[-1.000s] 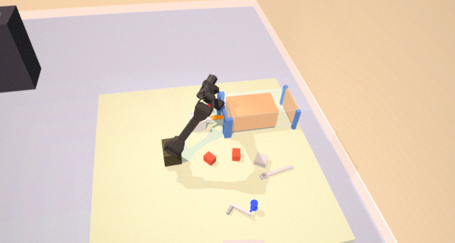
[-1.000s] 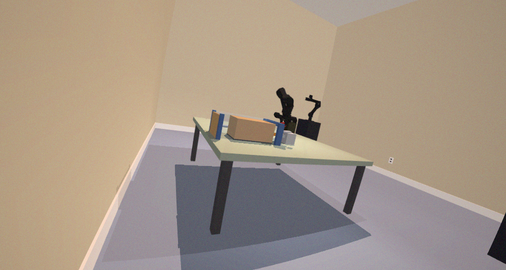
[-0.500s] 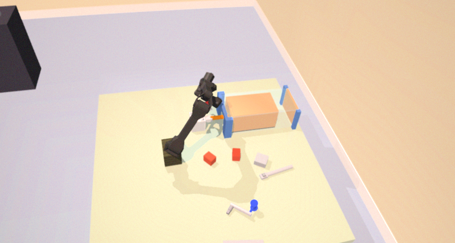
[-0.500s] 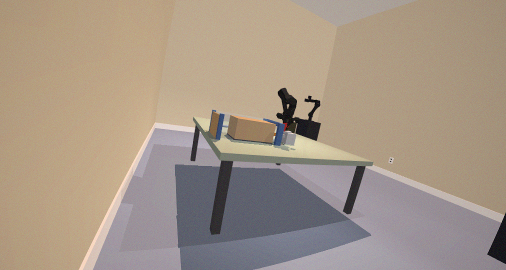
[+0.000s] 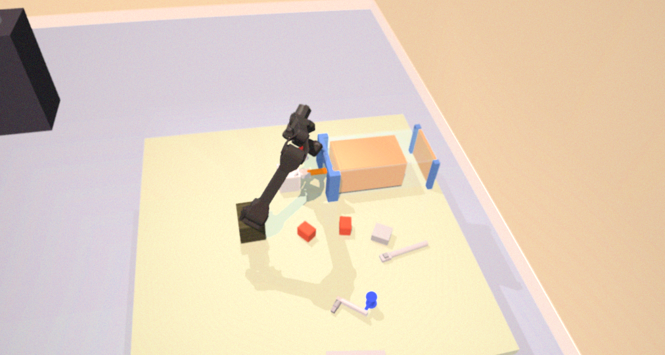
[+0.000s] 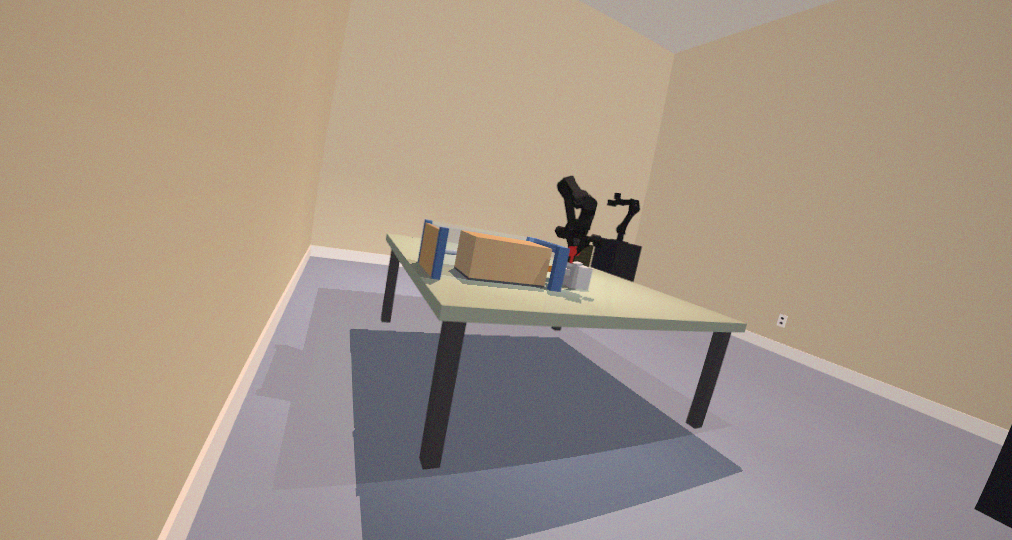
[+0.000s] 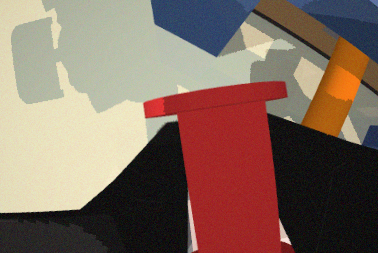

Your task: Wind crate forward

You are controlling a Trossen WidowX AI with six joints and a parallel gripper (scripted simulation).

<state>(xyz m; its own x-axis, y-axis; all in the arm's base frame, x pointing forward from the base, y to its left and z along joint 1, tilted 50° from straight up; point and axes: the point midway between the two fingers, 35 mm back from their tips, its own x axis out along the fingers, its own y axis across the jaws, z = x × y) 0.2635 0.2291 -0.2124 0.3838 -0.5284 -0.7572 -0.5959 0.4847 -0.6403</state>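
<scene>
Now: the red-knobbed handle 4 cm behind my gripper tip, 3 cm to the right of it and 3 cm below it. Also, from my gripper tip: winch: 11 cm behind, 8 cm to the right, 10 cm below; red spool grip: 1 cm behind, 1 cm to the right; blue steel frame: 6 cm ahead, 7 cm to the right, 3 cm below.
</scene>
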